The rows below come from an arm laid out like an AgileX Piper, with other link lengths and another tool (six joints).
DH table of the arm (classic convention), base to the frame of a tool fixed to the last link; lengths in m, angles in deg. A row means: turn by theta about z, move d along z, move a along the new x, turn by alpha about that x. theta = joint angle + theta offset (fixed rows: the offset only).
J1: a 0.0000; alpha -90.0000; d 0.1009; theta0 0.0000
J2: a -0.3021; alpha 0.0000; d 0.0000; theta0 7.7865
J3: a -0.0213; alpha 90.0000; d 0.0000; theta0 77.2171
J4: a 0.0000; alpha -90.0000; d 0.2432; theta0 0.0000
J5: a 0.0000; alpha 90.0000; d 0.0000; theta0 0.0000
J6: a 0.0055; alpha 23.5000; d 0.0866; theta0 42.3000
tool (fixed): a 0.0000; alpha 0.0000; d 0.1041; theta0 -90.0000
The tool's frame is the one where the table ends.
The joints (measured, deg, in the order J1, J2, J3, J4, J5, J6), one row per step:
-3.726, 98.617, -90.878, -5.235, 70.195, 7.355
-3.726, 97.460, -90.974, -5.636, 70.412, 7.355
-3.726, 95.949, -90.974, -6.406, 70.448, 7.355
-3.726, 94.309, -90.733, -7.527, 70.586, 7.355
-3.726, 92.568, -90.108, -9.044, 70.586, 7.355
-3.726, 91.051, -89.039, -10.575, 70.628, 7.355
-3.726, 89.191, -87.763, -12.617, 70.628, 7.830
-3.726, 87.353, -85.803, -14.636, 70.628, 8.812
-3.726, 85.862, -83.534, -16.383, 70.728, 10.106
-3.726, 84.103, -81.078, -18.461, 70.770, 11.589
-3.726, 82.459, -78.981, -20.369, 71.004, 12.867
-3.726, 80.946, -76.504, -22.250, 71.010, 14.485
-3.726, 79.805, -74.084, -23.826, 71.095, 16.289
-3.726, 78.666, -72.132, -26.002, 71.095, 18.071
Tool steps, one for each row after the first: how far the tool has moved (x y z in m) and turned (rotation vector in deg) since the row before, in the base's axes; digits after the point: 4 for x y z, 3 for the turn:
-0.0029, -0.0011, 0.0077, -0.468, -1.009, -0.006
-0.0037, -0.0022, 0.0096, -0.864, -1.422, 0.006
-0.0053, -0.0032, 0.0094, -1.200, -1.186, -0.031
-0.0065, -0.0043, 0.0085, -1.585, -1.015, -0.052
-0.0073, -0.0043, 0.0049, -1.552, -0.306, -0.081
-0.0090, -0.0054, 0.0062, -1.896, -0.552, -0.546
-0.0107, -0.0049, 0.0024, -1.638, 0.010, -1.002
-0.0108, -0.0038, -0.0015, -1.214, 0.628, -1.272
-0.0120, -0.0045, -0.0007, -1.509, 0.417, -1.412
-0.0113, -0.0041, 0.0001, -1.431, 0.366, -1.261
-0.0111, -0.0038, -0.0024, -1.299, 0.499, -1.452
-0.0102, -0.0028, -0.0044, -0.946, 0.752, -1.602
-0.0088, -0.0045, -0.0012, -1.618, 0.208, -1.497

